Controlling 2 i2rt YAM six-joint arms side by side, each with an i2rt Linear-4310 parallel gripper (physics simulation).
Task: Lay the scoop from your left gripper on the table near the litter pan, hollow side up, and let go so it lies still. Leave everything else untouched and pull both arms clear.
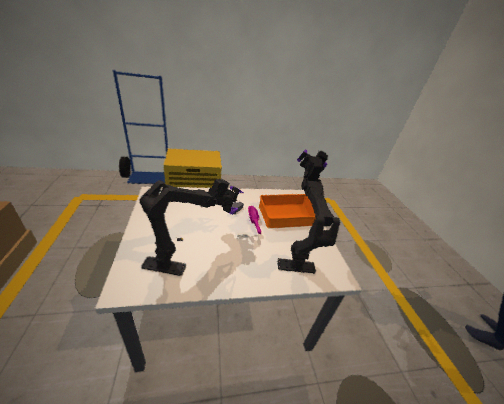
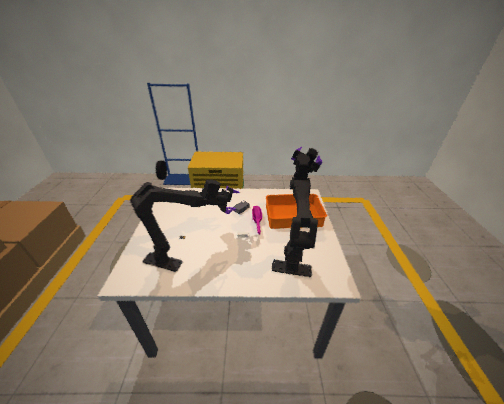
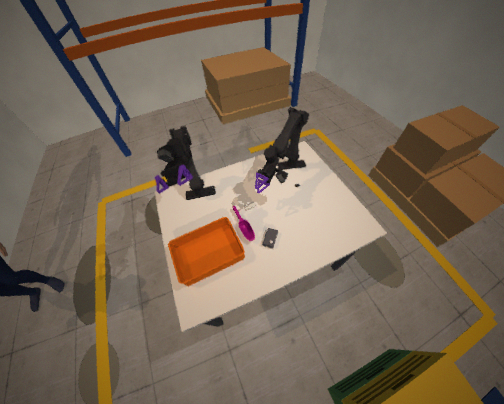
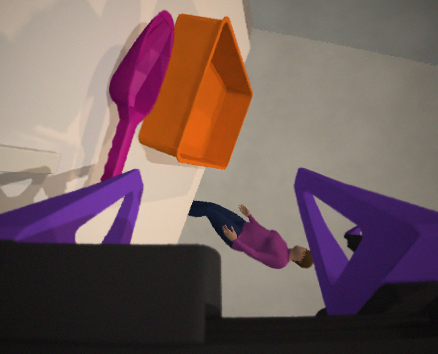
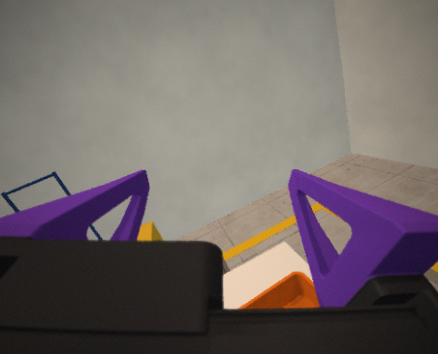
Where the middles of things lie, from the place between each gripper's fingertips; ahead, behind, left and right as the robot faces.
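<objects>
The orange litter pan (image 3: 211, 248) is 150 mm ahead of my left hand, 350 mm to the right of it and 170 mm below it. As for the magenta scoop (image 4: 135, 86), I find it 50 mm ahead of my left hand, 110 mm to the right of it and 190 mm below it.
From my right hand, the magenta scoop is 26 cm to the left, 1 cm behind and 46 cm below. The orange litter pan is 44 cm below that same right hand, 2 cm to the left of it and 8 cm ahead of it.
</objects>
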